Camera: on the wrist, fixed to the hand. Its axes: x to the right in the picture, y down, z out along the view.
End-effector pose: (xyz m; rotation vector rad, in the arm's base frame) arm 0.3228 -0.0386 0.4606 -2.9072 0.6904 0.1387
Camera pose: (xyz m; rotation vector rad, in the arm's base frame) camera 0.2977 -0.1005 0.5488 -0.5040 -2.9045 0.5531
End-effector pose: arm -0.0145 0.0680 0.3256 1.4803 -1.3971 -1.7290
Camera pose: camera 0.0611 0.0153 0.3868 -0.6492 -1.1039 0.7728
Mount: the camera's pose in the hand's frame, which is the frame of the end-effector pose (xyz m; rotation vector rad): -0.0061 0.0550 -0.0958 0.0938 0.7919 2.9434
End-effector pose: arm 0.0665 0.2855 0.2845 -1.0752 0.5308 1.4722
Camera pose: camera 0.0443 0.1915 0.2306 -0.1200 -1.4332 -1.0643
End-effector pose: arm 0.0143 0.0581 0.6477 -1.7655 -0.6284 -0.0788
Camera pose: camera 0.0595 -0.0404 0.6256 -0.7697 2.4998 1.0904
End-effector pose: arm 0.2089 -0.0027 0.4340 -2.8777 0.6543 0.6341
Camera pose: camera 0.2155 -0.0697 0.5218 -0.3096 -2.6183 0.5087
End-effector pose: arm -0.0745 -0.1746 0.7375 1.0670 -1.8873 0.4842
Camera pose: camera -0.0700 -0.0761 0.7877 -2.3356 -1.0224 1.7789
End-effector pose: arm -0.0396 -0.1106 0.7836 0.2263 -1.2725 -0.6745
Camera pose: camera 0.0674 -0.0832 0.7779 -1.1055 0.1405 1.8297
